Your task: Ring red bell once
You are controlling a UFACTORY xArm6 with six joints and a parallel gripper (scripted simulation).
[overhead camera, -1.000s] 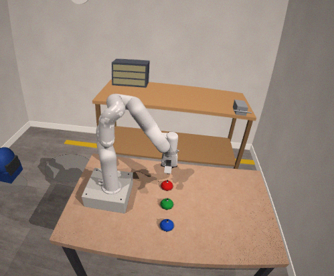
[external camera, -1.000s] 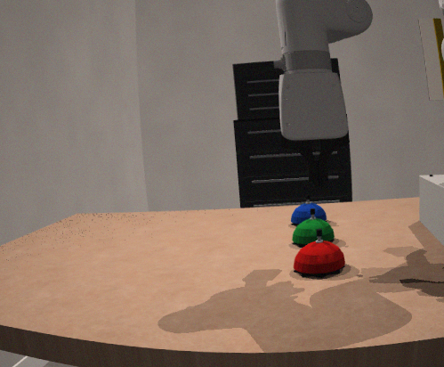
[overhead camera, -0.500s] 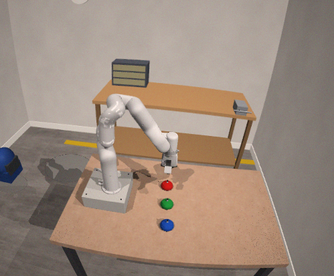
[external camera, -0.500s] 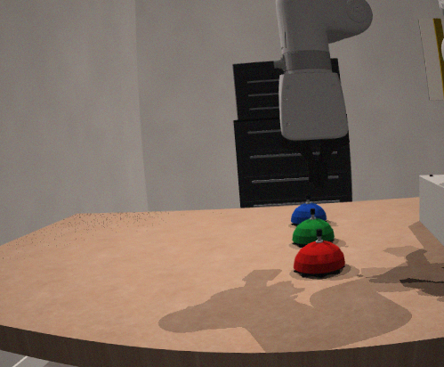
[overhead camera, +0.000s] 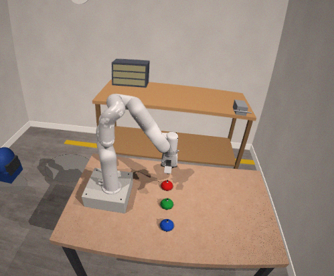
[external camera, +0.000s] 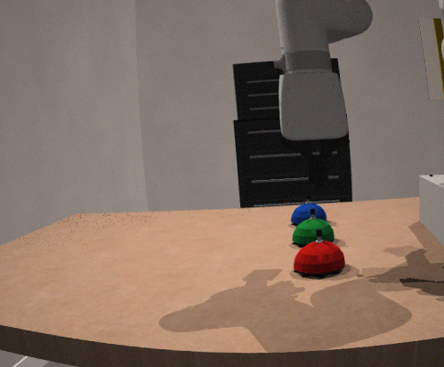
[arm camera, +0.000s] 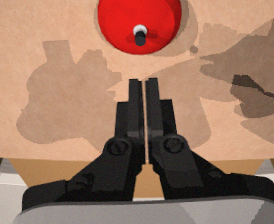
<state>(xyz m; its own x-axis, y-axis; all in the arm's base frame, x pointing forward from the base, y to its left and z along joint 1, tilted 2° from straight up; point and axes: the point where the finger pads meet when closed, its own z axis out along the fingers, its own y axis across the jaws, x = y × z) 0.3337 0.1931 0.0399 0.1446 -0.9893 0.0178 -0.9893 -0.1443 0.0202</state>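
The red bell is 11 cm below my hand. The rest, counted from my hand: green bell (3 cm ahead, 17 cm to the right, 11 cm below); blue bell (5 cm ahead, 34 cm to the right, 11 cm below).
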